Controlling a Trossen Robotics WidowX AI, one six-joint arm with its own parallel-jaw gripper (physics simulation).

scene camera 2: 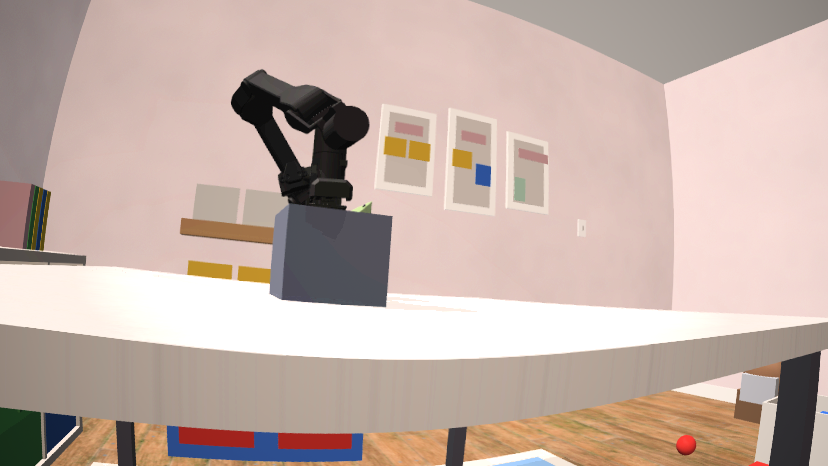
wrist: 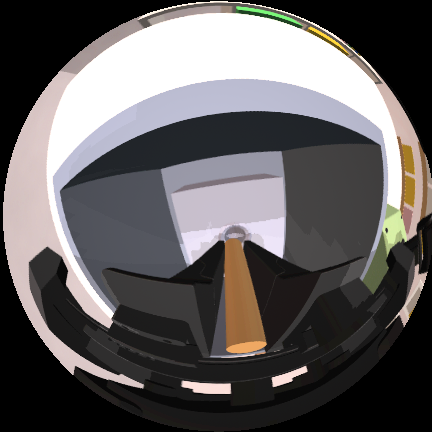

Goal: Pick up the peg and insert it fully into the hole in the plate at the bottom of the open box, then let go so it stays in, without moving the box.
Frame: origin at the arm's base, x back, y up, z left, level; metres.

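Seen in the pictures: gripper, fingertip midpoint: (wrist: 233, 245).
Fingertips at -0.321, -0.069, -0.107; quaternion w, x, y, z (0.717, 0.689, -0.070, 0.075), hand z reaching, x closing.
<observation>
A point is followed by its place in that frame, as x, y, z.
An orange-brown round peg (wrist: 242, 300) @(-0.320, -0.016, -0.113) is held between the black fingers in the wrist view. My gripper (wrist: 233, 245) @(-0.321, -0.069, -0.107) is shut on it, inside or over the open box. The plate (wrist: 227, 205) @(-0.319, -0.091, -0.131) lies pale at the bottom of the box. Its round hole (wrist: 235, 233) @(-0.317, -0.112, -0.094) shows just beyond the peg's far end, nearly in line with it; whether the tip touches the hole's rim I cannot tell. The grey-blue open box (scene camera 2: 333, 260) @(-0.398, -0.085, -0.114) (wrist: 330, 200) @(-0.247, -0.057, -0.130) stands upright on the table. In the scene view its walls hide the fingers, the peg and the plate.
A light green object (scene camera 2: 363, 207) @(-0.097, 0.048, 0.041) (wrist: 392, 225) @(-0.036, -0.053, -0.057) stands just beyond the box, close to its rim. The black arm (scene camera 2: 301, 104) @(-0.348, 0.159, -0.180) rises behind the box and bends down to it. The box stands on the white table (scene camera 2: 521, 332) @(-0.730, -0.148, -0.046). The box walls surround the plate.
</observation>
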